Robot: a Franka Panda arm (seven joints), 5 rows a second.
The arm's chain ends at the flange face. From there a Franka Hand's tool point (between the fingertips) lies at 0.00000 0.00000 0.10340 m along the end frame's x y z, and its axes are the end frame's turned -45 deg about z.
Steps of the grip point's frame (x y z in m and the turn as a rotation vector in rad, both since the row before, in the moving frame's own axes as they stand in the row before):
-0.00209, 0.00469, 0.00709, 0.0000, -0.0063, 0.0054
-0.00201, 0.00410, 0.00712, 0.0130, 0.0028, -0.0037
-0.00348, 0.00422, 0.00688, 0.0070, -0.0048, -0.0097
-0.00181, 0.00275, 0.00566, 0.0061, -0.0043, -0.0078
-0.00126, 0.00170, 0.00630, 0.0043, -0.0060, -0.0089
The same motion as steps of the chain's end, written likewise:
0.00230, 0.00433, 0.00709, -0.0045, -0.0045, 0.0054
0.00223, 0.00547, 0.00713, 0.0112, -0.0072, -0.0037
0.00139, 0.00560, 0.00688, 0.0016, -0.0083, -0.0097
0.00143, 0.00335, 0.00566, 0.0013, -0.0074, -0.0078
0.00106, 0.00197, 0.00630, -0.0012, -0.0073, -0.0089

